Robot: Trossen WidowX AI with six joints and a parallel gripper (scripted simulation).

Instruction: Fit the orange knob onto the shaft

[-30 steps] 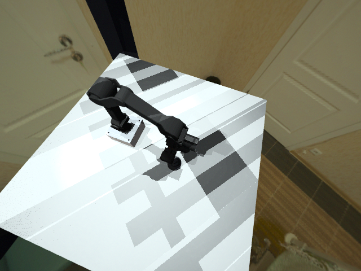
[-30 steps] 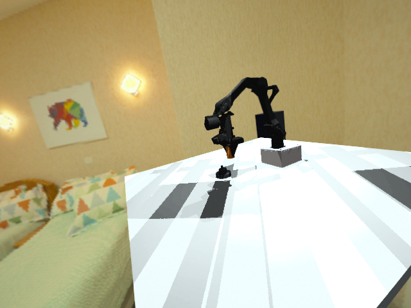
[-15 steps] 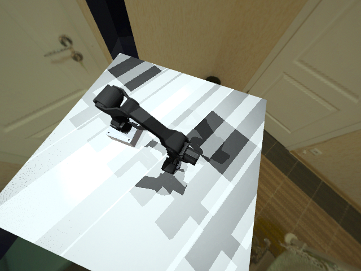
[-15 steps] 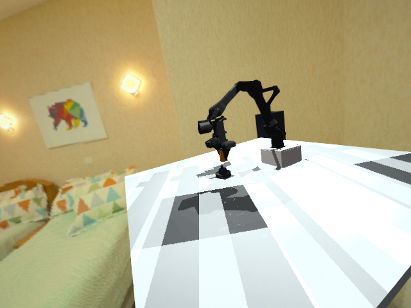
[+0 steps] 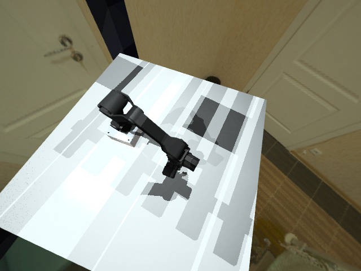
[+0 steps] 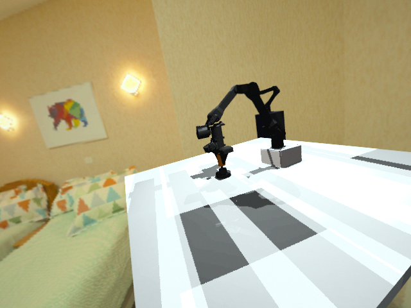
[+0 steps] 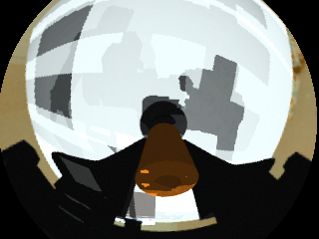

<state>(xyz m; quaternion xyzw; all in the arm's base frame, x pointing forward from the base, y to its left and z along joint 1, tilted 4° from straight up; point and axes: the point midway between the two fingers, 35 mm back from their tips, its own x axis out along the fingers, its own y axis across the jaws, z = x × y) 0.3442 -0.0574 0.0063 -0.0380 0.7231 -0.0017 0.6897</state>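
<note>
My gripper tip is now 2 cm below the orange knob. Round my gripper tip: dark round pedestal 4 cm below.
</note>
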